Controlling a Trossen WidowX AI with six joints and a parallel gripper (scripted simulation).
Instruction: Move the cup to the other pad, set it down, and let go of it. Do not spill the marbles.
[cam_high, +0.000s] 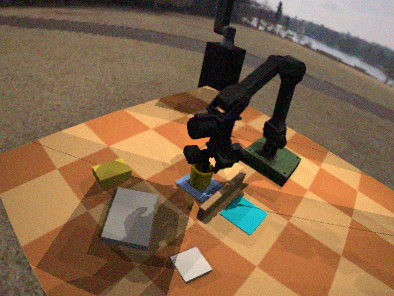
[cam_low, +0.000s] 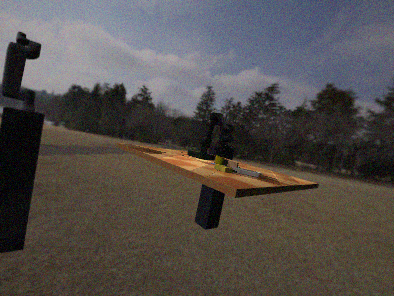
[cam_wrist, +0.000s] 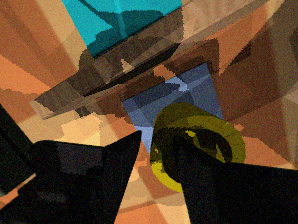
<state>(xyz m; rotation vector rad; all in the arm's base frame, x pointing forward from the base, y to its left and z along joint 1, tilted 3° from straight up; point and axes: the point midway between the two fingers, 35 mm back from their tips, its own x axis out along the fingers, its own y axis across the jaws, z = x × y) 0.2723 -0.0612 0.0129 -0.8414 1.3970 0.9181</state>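
My gripper tip is now 2 cm short of the yellow cup, 1 cm to the left of it and 1 cm above it. From my gripper tip the other things lie so: blue pad 5 cm below, 3 cm ahead, 1 cm to the right; then wooden bar 8 cm to the left, 2 cm below, 2 cm ahead; then cyan pad 17 cm to the left, 5 cm below, 1 cm ahead.
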